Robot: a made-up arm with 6 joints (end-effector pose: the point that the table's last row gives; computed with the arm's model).
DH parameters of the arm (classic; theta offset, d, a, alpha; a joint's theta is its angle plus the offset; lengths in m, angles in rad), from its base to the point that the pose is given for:
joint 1: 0 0.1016 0 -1.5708
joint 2: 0.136 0 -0.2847 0
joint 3: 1.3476 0 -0.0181 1.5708
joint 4: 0 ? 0 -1.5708
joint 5: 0 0 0.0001 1.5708
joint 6: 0 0.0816 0 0
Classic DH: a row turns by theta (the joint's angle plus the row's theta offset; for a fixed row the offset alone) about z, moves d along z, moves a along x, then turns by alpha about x.
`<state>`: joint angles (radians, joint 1 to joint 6).
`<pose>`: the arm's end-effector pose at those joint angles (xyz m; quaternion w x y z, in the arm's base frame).
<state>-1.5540 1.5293 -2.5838 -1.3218 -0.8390 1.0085</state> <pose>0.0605 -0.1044 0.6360 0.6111 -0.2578 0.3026 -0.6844</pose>
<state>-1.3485 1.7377 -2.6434 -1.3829 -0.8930 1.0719</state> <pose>0.1051 -0.1818 0.6054 0.6883 -0.2640 0.3577 -0.5732</pose>
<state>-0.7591 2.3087 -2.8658 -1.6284 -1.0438 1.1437</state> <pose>0.3442 -0.2296 0.4442 0.7495 -0.3846 0.4701 -0.2636</pose>
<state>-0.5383 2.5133 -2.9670 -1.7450 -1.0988 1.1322</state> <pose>0.4289 -0.1728 0.3663 0.7231 -0.4658 0.4818 -0.1673</pose>
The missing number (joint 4, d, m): 0.2063
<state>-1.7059 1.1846 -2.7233 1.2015 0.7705 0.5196</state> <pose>0.0637 0.0747 0.6420 0.9301 0.1588 0.3311 -0.0026</pose>
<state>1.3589 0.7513 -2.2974 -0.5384 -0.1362 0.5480</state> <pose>-0.0529 -0.2190 0.6072 0.7720 0.0287 -0.0917 0.6283</pose>
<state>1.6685 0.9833 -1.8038 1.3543 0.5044 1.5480</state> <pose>-0.0422 0.0352 0.5825 0.6485 -0.0237 -0.4318 -0.6265</pose>
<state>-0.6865 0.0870 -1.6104 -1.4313 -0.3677 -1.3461</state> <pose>-0.2222 0.2195 0.4459 0.1612 0.0519 0.1792 0.9691</pose>
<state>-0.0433 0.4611 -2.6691 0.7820 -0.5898 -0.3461</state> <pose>-0.4557 -0.0122 0.4337 0.7917 0.0598 -0.5621 0.2314</pose>
